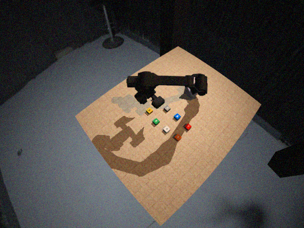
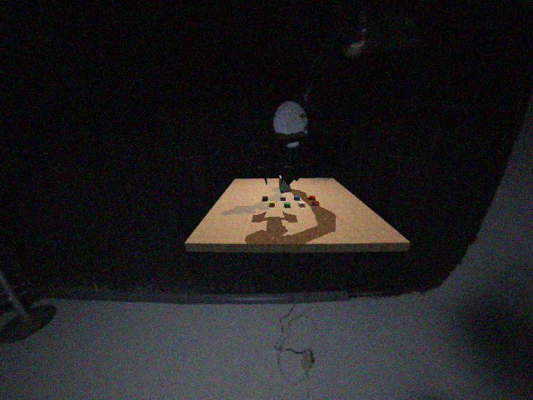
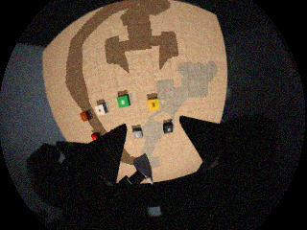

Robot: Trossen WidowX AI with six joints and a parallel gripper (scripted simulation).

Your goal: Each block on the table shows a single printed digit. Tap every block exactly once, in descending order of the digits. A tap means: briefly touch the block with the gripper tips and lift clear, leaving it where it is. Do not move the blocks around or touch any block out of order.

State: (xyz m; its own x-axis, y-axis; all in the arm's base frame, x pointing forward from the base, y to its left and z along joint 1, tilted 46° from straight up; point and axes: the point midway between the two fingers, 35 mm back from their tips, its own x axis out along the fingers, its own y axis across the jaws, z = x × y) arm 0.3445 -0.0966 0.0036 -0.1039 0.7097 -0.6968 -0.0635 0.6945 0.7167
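Now: gripper tip 140 mm to the right of the blue block, 110 mm past it and 110 mm above it. The rest, counted from my gripper tip: dark grey block (110 mm below, 90 mm behind, 60 mm to the right); then yellow block (110 mm below, 10 mm to the right); then green block (110 mm below, 80 mm to the left, 20 mm ahead).
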